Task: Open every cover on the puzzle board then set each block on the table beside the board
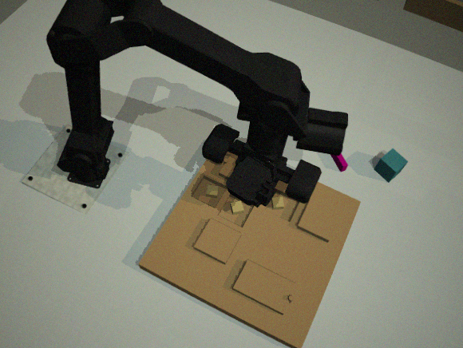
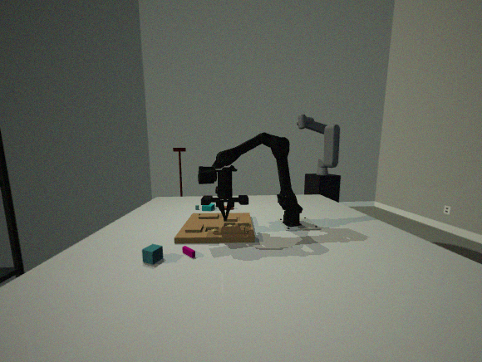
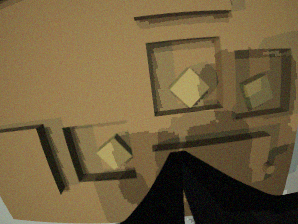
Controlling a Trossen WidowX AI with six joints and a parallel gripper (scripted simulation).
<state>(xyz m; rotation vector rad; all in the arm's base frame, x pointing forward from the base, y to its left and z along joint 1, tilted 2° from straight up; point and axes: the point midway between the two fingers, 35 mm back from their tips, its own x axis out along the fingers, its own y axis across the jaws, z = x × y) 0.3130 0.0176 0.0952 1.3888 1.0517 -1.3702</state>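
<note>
Now: gripper tip 20 mm short of the tan puzzle board, 60 mm to the left of it and 30 mm above it. From my gripper tip the other things lie so: orange block: 80 mm behind, 350 mm to the right, 50 mm below; teal cube: 250 mm ahead, 140 mm to the left, 30 mm below; magenta bar: 150 mm ahead, 130 mm to the left, 40 mm below.
</note>
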